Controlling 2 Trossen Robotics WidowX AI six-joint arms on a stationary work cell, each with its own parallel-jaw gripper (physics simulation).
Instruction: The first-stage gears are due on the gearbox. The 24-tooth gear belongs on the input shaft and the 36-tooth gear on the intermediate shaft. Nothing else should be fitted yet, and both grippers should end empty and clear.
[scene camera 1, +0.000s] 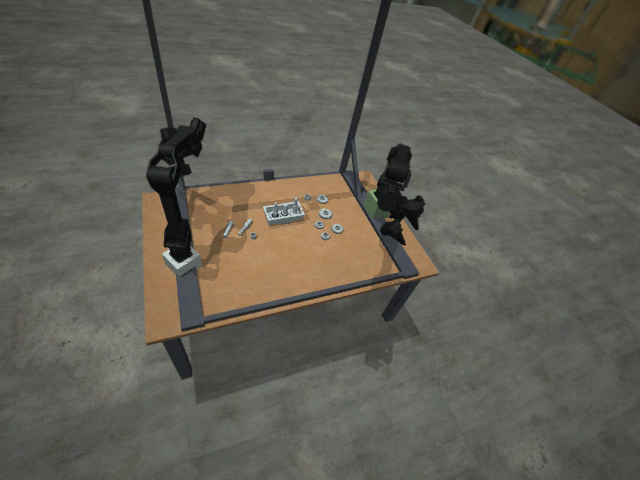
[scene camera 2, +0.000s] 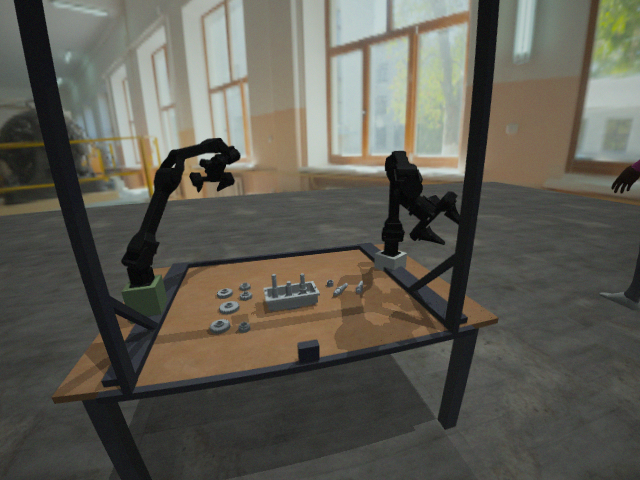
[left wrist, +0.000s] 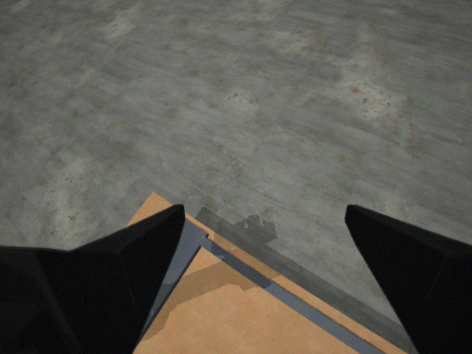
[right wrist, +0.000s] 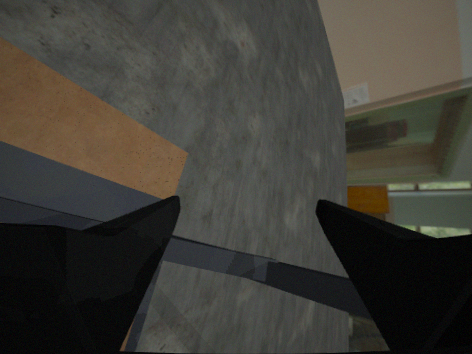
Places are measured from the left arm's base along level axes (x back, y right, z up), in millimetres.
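Pixels of known places: left gripper, fingertip midpoint: (scene camera 1: 411, 237) (scene camera 2: 207, 191) (left wrist: 264, 212); right gripper, fingertip midpoint: (scene camera 2: 454, 235) (right wrist: 249, 204); left arm's base at its link origin: (scene camera 2: 142, 282); right arm's base at its link origin: (scene camera 1: 181, 254) (scene camera 2: 391, 253).
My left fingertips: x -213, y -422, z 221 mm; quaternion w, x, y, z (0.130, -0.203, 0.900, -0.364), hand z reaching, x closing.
Ahead of a thing's pixels: the offset from my left fingertips to its top centre. "spot": to the spot under its first point.
The pale grey gearbox {dy +505, dx -262, dz -281 mm} (scene camera 1: 284, 220) (scene camera 2: 292, 300) sits mid-table with upright shafts standing in it; no gear can be made out on them at this size. Larger round gears {dy +474, dx -52, dz -320 mm} (scene camera 1: 325, 213) (scene camera 2: 229, 307) and smaller ones {dy +413, dx -112, dz -320 mm} (scene camera 1: 319, 224) (scene camera 2: 245, 295) lie loose beside it, toward the left arm's base. Tooth counts are too small to read, so I cannot tell the 24-tooth from the 36-tooth gear. My left gripper (scene camera 1: 410, 235) (scene camera 2: 209, 190) (left wrist: 264, 212) is open and empty, high above its table side. My right gripper (scene camera 1: 194, 162) (scene camera 2: 450, 233) (right wrist: 249, 204) is open and empty, raised away from the gearbox.
Two loose rod-like parts {spot: dy +482, dx -451, dz -322 mm} (scene camera 1: 245, 226) (scene camera 2: 340, 289) and a small round part {dy +426, dx -431, dz -320 mm} (scene camera 1: 253, 235) (scene camera 2: 329, 283) lie on the right arm's side of the gearbox. A dark frame borders the table, with tall uprights (scene camera 1: 364, 87) (scene camera 2: 478, 155). A dark block {dy +798, dx -243, dz -282 mm} (scene camera 1: 268, 175) (scene camera 2: 308, 351) stands at one edge.
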